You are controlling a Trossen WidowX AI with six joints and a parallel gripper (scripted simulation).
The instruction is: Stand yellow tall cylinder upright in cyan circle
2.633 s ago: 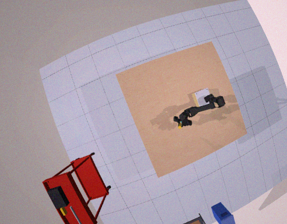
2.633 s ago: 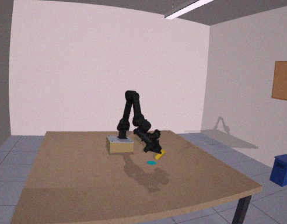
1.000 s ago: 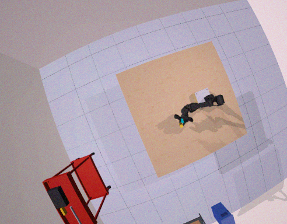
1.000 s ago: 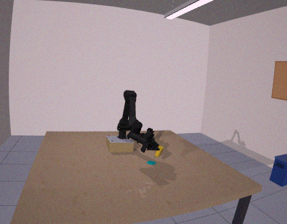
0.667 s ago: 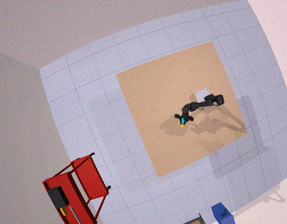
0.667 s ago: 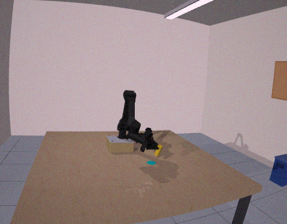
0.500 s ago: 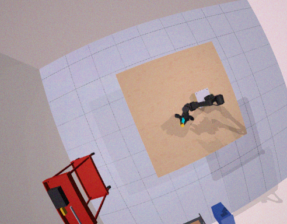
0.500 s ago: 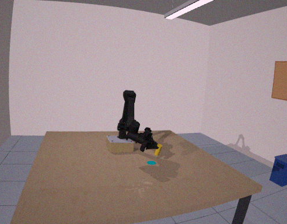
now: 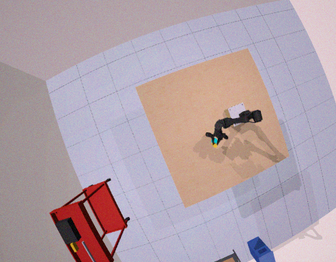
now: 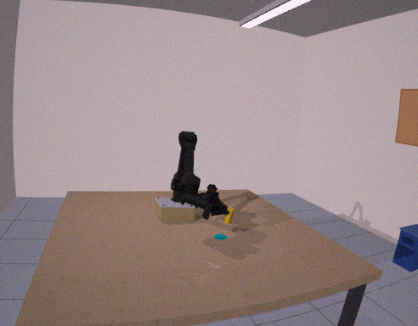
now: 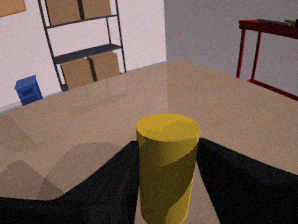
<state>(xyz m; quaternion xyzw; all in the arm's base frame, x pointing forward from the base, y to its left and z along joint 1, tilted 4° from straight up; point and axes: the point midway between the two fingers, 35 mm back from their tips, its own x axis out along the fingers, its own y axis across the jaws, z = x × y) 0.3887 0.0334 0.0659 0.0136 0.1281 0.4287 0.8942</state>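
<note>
Right now the cyan circle is 150 mm below my gripper tip and 60 mm behind it. The rest, counted from my gripper tip: yellow tall cylinder (20 mm below).
</note>
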